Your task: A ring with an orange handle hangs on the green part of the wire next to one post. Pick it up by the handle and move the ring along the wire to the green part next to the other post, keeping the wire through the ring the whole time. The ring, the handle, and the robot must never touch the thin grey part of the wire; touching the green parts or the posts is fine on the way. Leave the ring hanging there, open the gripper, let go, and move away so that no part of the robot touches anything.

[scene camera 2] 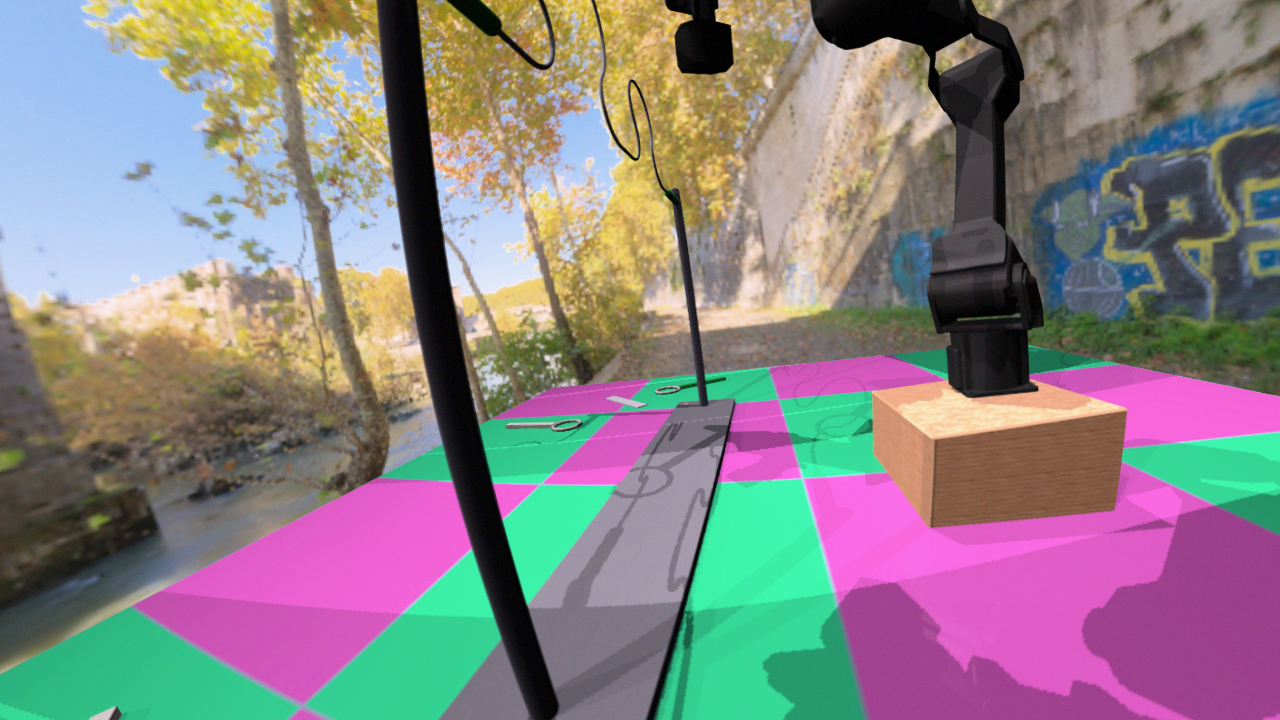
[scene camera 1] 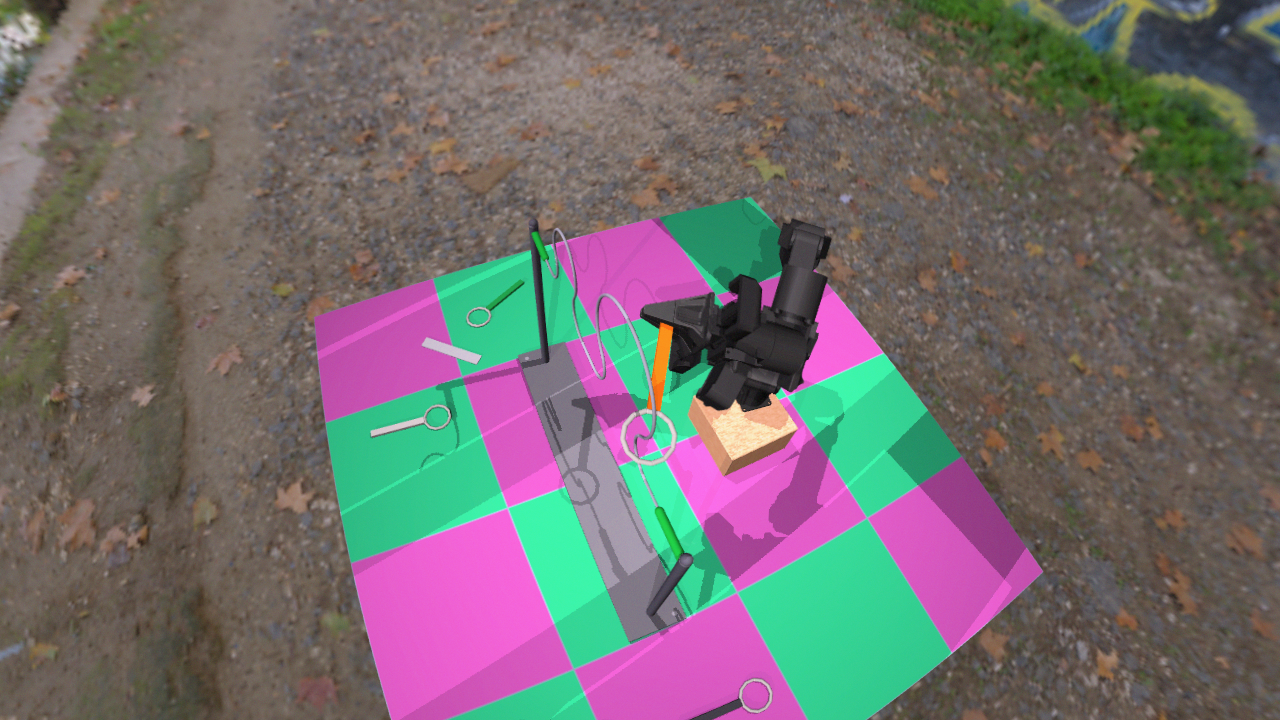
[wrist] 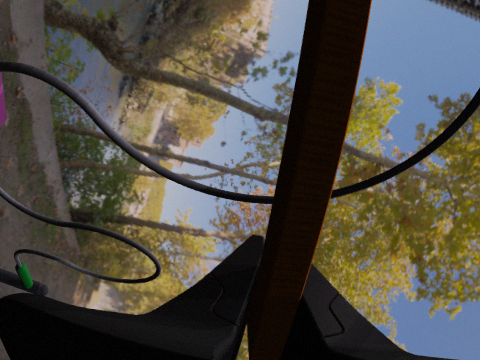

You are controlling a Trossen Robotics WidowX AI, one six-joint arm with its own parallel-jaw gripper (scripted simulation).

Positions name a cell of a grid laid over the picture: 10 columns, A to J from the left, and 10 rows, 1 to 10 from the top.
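Note:
Scene camera 1: my gripper (scene camera 1: F5). Wrist view: my gripper (wrist: F7).

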